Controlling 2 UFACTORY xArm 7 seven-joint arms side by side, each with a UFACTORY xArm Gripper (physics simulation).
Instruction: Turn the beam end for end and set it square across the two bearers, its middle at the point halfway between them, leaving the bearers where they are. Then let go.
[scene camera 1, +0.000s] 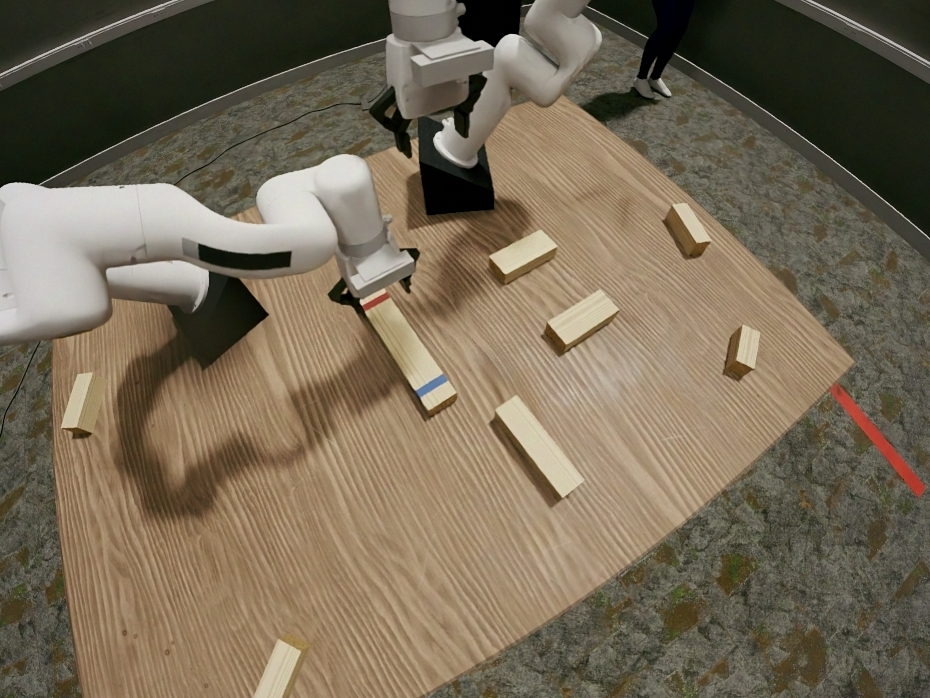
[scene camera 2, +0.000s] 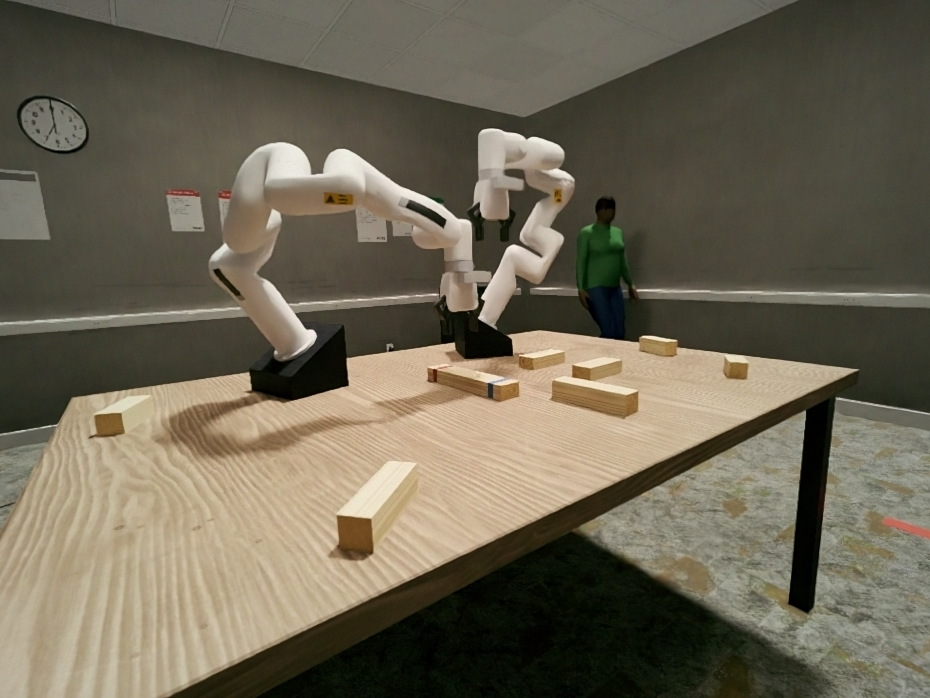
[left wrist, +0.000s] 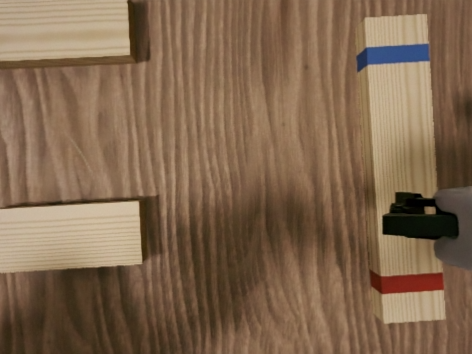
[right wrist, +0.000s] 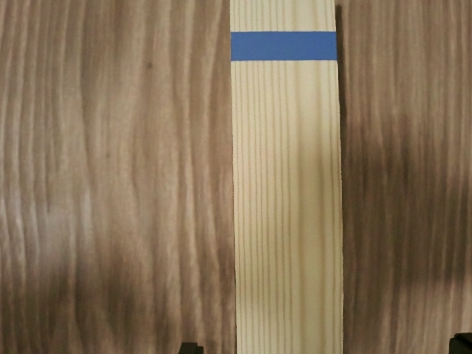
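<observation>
The beam lies flat on the table, with a red band near one end and a blue band near the other. Two parallel pale bearers, one level with the red half and one level with the blue half, lie apart from it, at right angles to its length. My right gripper is open and empty above the beam, nearer the red end. My left gripper is open and empty, high at the back.
A longer block lies near the bearers. Smaller blocks lie at the far right and right corner. Another block lies far left, and one at the front edge.
</observation>
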